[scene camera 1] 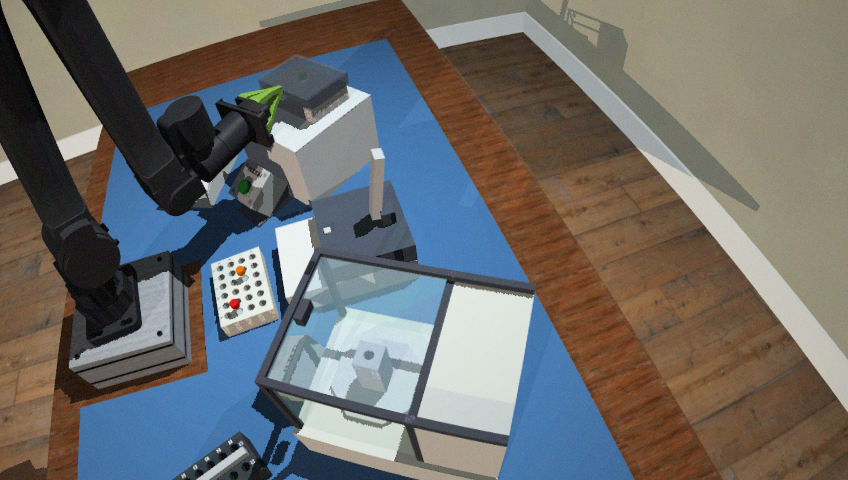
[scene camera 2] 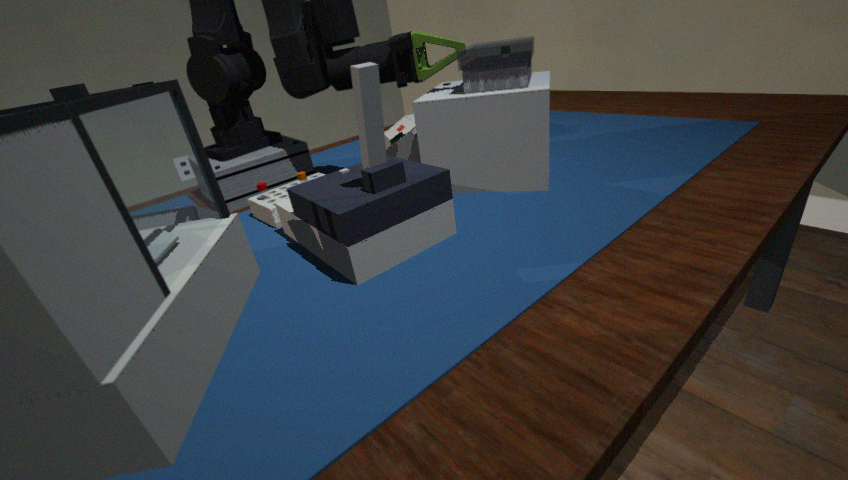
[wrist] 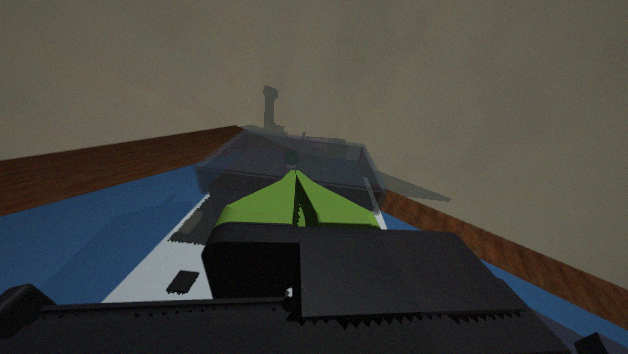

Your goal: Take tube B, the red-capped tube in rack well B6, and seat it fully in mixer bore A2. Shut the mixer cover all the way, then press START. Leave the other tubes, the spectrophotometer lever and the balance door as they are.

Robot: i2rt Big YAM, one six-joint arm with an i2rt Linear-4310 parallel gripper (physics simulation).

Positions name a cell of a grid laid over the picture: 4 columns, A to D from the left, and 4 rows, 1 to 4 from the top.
Scene:
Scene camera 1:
gripper: B1
balance door: B3
dark device with upright lever: B2
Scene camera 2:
gripper: C1
mixer cover: C1, gripped by the gripper
dark device with upright lever: B2
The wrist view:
gripper: B3
mixer cover: B2

